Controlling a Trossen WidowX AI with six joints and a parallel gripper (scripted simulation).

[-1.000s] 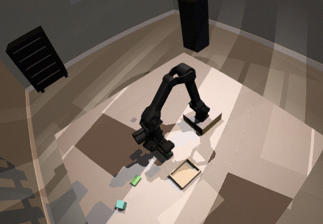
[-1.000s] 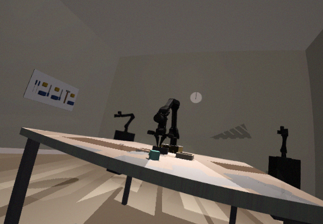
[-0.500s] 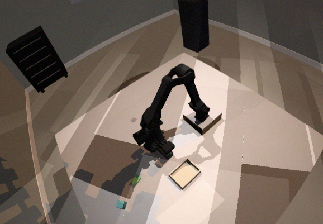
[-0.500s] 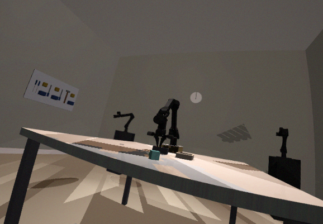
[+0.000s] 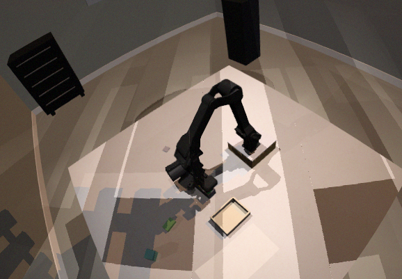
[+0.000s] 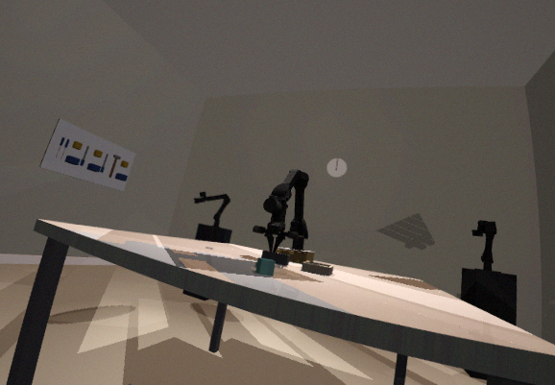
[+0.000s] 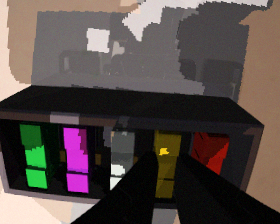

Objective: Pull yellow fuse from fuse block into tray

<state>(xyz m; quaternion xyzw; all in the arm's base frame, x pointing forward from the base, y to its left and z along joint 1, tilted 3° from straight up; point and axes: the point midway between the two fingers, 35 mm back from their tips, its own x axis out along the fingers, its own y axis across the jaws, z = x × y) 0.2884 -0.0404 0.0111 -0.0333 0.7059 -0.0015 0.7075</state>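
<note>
Right now the red fuse is 2 cm to the right of my gripper tip and 1 cm below it. The rest, counted from my gripper tip: green fuse (5 cm to the left, 1 cm below); yellow fuse (1 cm below); magenta fuse (4 cm to the left, 1 cm below).
</note>
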